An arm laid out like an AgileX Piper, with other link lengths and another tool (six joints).
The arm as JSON. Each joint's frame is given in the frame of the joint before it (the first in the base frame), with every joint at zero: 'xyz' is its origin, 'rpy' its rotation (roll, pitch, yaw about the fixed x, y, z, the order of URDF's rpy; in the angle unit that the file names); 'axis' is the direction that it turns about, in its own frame. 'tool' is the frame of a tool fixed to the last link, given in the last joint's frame.
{
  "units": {
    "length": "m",
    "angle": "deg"
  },
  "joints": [
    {
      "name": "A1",
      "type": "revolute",
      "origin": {
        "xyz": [
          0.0,
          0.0,
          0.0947
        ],
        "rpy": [
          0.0,
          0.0,
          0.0
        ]
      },
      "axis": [
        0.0,
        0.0,
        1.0
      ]
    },
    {
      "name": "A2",
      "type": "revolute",
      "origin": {
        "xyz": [
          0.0,
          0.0,
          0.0
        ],
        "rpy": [
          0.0,
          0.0,
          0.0
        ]
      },
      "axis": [
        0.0,
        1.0,
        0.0
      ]
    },
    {
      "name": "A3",
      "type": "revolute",
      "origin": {
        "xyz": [
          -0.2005,
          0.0,
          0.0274
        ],
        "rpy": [
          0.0,
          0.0,
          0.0
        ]
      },
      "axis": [
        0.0,
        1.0,
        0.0
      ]
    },
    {
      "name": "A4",
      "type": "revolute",
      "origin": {
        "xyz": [
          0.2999,
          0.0,
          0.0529
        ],
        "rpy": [
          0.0,
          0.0,
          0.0
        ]
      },
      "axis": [
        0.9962,
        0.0,
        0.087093
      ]
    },
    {
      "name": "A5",
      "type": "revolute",
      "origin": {
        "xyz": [
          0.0,
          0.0,
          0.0
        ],
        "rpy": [
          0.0,
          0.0,
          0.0
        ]
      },
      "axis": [
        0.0,
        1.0,
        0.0
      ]
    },
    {
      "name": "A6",
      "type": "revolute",
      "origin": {
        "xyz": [
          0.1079,
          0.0,
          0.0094
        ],
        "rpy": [
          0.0,
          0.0,
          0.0
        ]
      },
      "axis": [
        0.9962,
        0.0,
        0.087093
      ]
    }
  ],
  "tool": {
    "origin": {
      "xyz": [
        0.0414,
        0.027,
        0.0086
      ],
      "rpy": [
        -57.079,
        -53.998,
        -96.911
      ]
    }
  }
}
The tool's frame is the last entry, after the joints.
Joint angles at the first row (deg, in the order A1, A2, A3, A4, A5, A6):
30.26, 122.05, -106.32, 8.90, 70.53, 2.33
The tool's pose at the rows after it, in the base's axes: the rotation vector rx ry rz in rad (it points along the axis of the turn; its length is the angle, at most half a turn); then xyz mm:
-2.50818 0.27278 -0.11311 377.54 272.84 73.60
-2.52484 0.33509 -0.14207 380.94 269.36 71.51
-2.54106 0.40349 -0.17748 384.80 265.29 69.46
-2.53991 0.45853 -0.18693 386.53 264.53 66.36
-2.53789 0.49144 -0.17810 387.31 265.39 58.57
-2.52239 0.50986 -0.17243 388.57 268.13 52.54
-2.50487 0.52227 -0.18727 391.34 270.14 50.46
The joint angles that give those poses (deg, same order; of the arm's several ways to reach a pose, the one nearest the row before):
30.26, 122.53, -106.37, 7.94, 70.53, 5.10
30.26, 122.64, -106.37, 6.16, 70.53, 8.39
30.26, 122.75, -106.37, 4.13, 70.53, 12.03
30.26, 123.12, -106.37, 3.70, 70.43, 14.50
30.26, 124.13, -106.37, 3.97, 69.99, 15.67
30.26, 125.00, -106.37, 4.80, 68.92, 16.17
30.26, 125.37, -106.37, 5.06, 67.60, 16.78

